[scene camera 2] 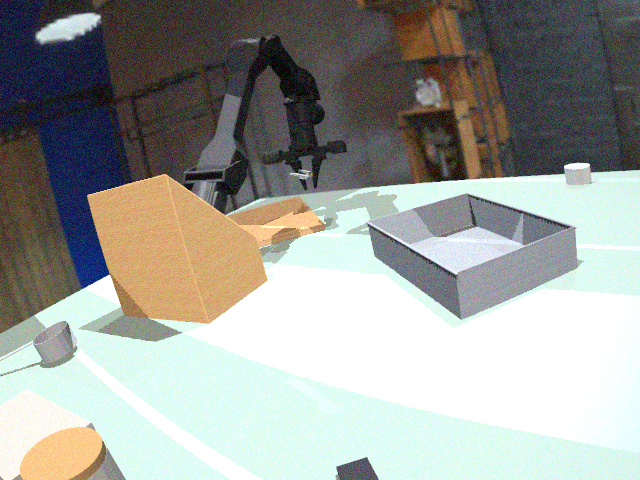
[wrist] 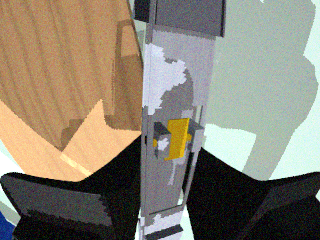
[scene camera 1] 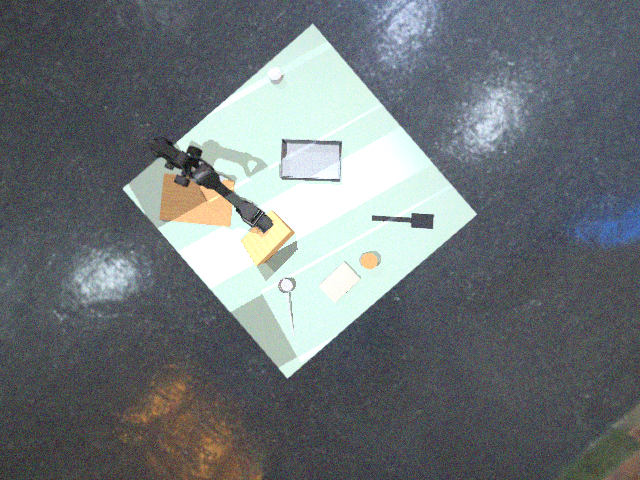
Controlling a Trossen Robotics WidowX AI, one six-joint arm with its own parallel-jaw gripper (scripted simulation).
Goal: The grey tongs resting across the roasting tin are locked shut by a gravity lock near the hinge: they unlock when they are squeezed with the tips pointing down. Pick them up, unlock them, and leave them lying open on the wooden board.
same spot on grey roasting tin: (scene camera 2: 468, 253) = (scene camera 1: 306, 159)
